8 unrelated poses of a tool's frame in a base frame.
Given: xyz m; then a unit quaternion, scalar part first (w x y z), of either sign.
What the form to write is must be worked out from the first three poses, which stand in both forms.
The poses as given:
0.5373 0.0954 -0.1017 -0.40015 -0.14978 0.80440 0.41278
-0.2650 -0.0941 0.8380 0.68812 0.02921 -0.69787 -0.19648
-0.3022 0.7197 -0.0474 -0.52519 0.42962 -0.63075 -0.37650
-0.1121 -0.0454 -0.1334 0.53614 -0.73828 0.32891 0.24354
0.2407 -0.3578 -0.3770 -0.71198 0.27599 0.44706 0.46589
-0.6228 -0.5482 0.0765 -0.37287 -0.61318 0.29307 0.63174
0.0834 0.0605 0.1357 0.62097 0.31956 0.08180 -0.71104
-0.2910 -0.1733 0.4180 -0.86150 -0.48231 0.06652 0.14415
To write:
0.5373 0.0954 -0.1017 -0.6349 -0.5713 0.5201 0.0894 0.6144 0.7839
-0.2650 -0.0941 0.8380 -0.0513 -0.3112 0.9490 0.2296 0.9211 0.3144
-0.3022 0.7197 -0.0474 -0.0792 -0.1465 -0.9860 -0.9374 0.3473 0.0237
-0.1121 -0.0454 -0.1334 0.6650 -0.2245 -0.7123 -0.7468 -0.2087 -0.6314
0.2407 -0.3578 -0.3770 0.1662 -0.4166 0.8938 0.9102 0.4136 0.0236
-0.6228 -0.5482 0.0765 0.0300 -0.8305 -0.5562 0.1117 -0.5502 0.8276
0.0834 0.0605 0.1357 -0.0245 -0.8308 -0.5560 0.9354 -0.2154 0.2806
-0.2910 -0.1733 0.4180 0.9496 -0.3125 -0.0244 0.1842 0.4932 0.8502

